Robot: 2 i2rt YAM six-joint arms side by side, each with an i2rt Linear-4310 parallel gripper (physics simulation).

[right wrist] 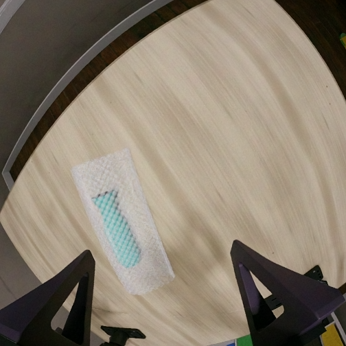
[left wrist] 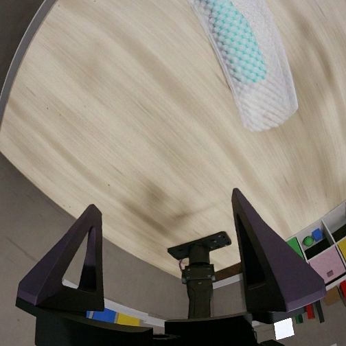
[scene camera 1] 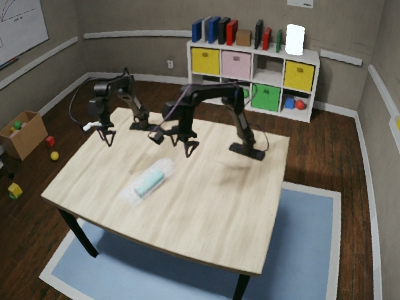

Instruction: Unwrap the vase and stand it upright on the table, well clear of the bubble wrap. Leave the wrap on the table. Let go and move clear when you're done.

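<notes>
The teal vase (scene camera 1: 150, 183) (left wrist: 237, 45) (right wrist: 118, 230) lies on its side on the table (scene camera 1: 215, 220) (left wrist: 100, 100) (right wrist: 225, 125). It shows through the bubbles of the clear, whitish bubble wrap (scene camera 1: 168, 166) (left wrist: 270, 107) (right wrist: 102, 175), which extends past both its ends. Whether the wrap has a loose edge is hard to tell. My left gripper (scene camera 1: 183, 149) (left wrist: 159, 202) is open and empty, above the table behind and to the right of the wrap in scene camera 1. My right gripper (scene camera 1: 107, 141) (right wrist: 161, 254) is open and empty, above the table behind and to the left of it.
The left arm's base (scene camera 1: 247, 151) and the right arm's base (scene camera 1: 144, 125) stand at the table's back edge. A white shelf unit (scene camera 1: 316, 75) with bins and books stands behind the table. A cardboard box (scene camera 1: 29, 140) with toys stands on the floor at the left.
</notes>
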